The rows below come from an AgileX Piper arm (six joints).
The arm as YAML. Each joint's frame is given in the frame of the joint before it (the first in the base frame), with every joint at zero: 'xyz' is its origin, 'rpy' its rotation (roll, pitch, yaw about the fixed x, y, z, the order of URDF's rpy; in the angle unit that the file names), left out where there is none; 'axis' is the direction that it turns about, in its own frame. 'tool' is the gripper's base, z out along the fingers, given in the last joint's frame.
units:
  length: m
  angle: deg
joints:
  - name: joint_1
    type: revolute
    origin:
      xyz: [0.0, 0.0, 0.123]
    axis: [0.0, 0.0, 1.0]
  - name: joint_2
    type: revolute
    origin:
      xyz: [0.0, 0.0, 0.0]
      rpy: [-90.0, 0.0, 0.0]
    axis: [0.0, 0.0, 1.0]
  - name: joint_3
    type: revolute
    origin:
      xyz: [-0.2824, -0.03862, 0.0]
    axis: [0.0, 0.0, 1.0]
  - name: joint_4
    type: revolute
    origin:
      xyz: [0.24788, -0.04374, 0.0]
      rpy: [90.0, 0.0, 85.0]
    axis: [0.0, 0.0, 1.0]
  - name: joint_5
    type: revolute
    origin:
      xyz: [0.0, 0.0, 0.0]
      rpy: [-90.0, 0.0, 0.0]
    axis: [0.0, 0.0, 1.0]
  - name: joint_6
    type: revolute
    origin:
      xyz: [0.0, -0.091, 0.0]
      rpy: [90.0, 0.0, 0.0]
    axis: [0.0, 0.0, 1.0]
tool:
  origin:
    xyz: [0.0, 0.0, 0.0]
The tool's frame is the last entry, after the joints.
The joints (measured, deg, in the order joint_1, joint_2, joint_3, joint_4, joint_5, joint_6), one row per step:
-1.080, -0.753, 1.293, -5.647, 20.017, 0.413
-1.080, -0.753, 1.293, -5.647, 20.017, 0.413
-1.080, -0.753, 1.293, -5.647, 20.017, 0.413
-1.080, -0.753, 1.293, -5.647, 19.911, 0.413
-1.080, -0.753, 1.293, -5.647, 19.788, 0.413
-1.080, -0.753, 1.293, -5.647, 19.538, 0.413
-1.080, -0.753, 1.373, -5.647, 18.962, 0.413
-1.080, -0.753, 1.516, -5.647, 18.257, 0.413
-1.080, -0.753, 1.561, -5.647, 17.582, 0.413
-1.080, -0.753, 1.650, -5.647, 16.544, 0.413
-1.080, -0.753, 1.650, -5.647, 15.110, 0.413
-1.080, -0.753, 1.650, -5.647, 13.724, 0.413
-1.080, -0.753, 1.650, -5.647, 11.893, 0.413
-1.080, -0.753, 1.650, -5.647, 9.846, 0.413
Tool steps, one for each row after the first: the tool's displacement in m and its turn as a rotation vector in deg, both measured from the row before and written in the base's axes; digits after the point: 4 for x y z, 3 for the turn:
0.0000, 0.0000, 0.0000, 0.000, 0.000, 0.000
0.0000, 0.0000, 0.0000, 0.000, 0.000, 0.000
0.0000, 0.0000, 0.0002, -0.003, -0.105, 0.010
0.0001, 0.0000, 0.0002, -0.003, -0.122, 0.012
0.0001, 0.0000, 0.0004, -0.007, -0.249, 0.025
0.0003, 0.0001, 0.0004, -0.014, -0.493, 0.057
0.0003, 0.0001, 0.0002, -0.016, -0.558, 0.069
0.0003, 0.0001, 0.0008, -0.017, -0.627, 0.066
0.0004, 0.0001, 0.0011, -0.025, -0.944, 0.102
0.0005, 0.0002, 0.0022, -0.037, -1.427, 0.141
0.0004, 0.0002, 0.0022, -0.036, -1.379, 0.136
0.0004, 0.0003, 0.0029, -0.047, -1.822, 0.180
0.0004, 0.0003, 0.0032, -0.053, -2.036, 0.201

